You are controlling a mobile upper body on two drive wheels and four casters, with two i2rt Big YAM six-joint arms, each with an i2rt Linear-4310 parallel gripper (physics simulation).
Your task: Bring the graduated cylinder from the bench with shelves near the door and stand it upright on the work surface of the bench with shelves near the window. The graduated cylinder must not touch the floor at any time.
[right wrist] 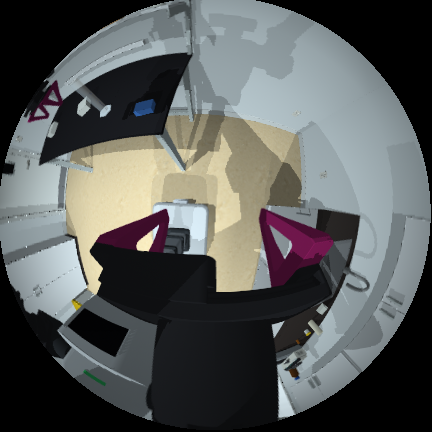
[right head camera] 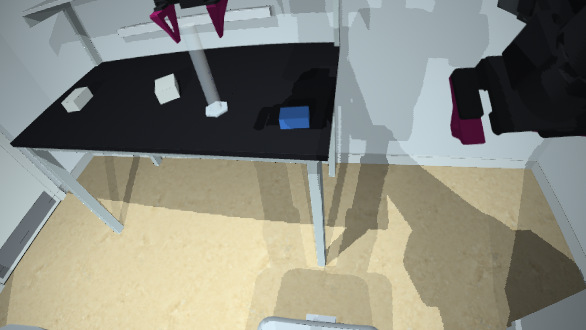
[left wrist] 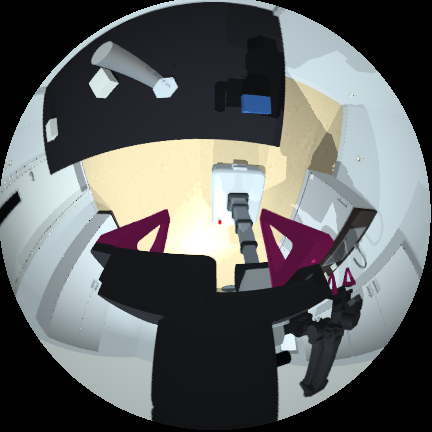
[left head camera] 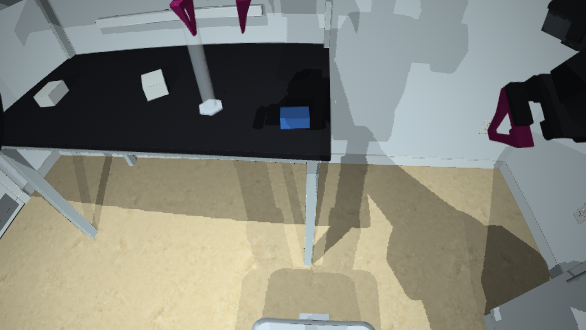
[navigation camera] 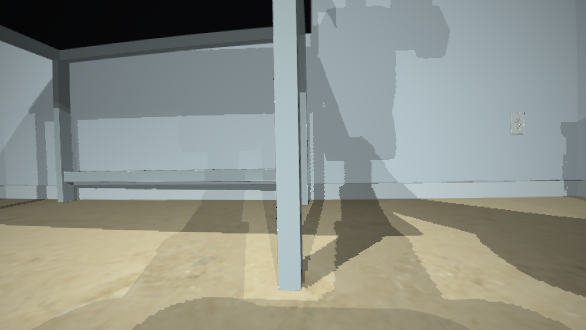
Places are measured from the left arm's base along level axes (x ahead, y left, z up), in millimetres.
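Pixels of known places: left gripper, fingertip midpoint: (right head camera: 199,39) (left wrist: 214,213) (left head camera: 218,33); right gripper, fingertip midpoint: (right wrist: 213,213) (right head camera: 492,128) (left wrist: 339,269) (left head camera: 520,133); right arm's base, origin of the base link: (left wrist: 303,324).
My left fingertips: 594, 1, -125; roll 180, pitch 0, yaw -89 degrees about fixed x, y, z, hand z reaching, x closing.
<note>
Ahead of a thing's pixels: the offset from my left fingertips to its top centre, as dx, dy, dz. "*": to the spot under its first point. Level surfaces: height alone.
The graduated cylinder @(+259, +172, -50) (left head camera: 201,67) (right head camera: 202,65) (left wrist: 132,66) (right wrist: 92,96), a tall clear tube on a white hexagonal foot, stands upright on the black top of a bench @(dz -371) (left head camera: 100,132) (right head camera: 100,132) (left wrist: 200,120). Whether this bench is the one near the door or the window cannot be told. My left gripper (left head camera: 218,33) (right head camera: 199,40) (left wrist: 214,213) is open and empty, in the air near the level of the cylinder's top in the head views and apart from it in the left wrist view. My right gripper (right wrist: 213,213) is open and empty, off to the right of the bench.
A blue box @(+181, -130, -331) (left head camera: 295,118) (right head camera: 294,117) (left wrist: 256,104) (right wrist: 144,107) lies right of the cylinder. Two white blocks @(+369, +998, -313) (left head camera: 51,93) @(+386, +448, -313) (left head camera: 154,85) lie left of it. A bench leg @(* +70, -193, -1042) (navigation camera: 287,150) stands close ahead of the base. A light cabinet (left head camera: 545,300) is at the lower right.
</note>
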